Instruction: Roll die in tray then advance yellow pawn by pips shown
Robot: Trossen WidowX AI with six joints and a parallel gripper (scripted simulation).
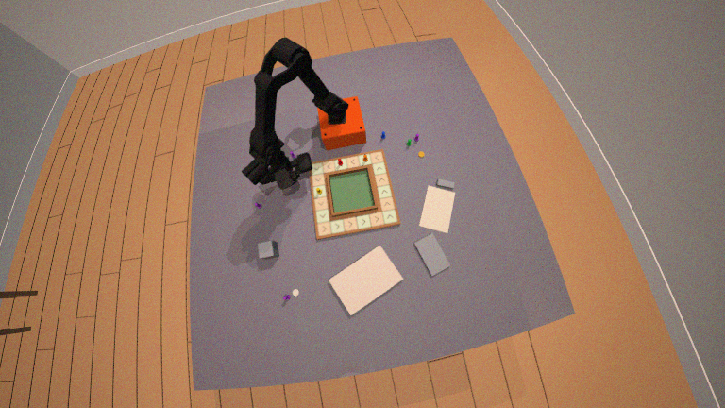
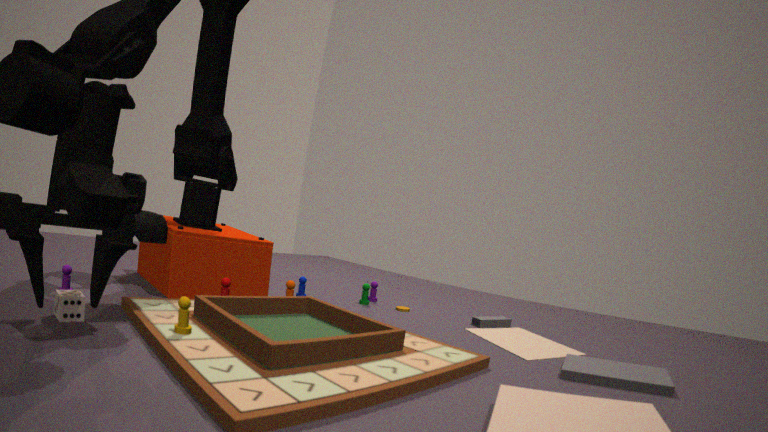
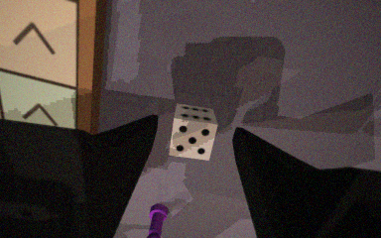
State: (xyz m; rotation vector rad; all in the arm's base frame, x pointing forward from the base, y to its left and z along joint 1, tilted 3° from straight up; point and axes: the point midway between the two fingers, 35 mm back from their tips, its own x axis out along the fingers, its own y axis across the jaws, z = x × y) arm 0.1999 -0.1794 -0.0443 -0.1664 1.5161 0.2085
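Now: the yellow pawn 11 cm to the left of my gripper tip, 6 cm ahead of it and 2 cm above it. Also, from my gripper tip: white die right at my gripper tip; then red pawn 18 cm to the left, 4 cm behind, 2 cm above; then tray 22 cm to the left, 7 cm ahead.
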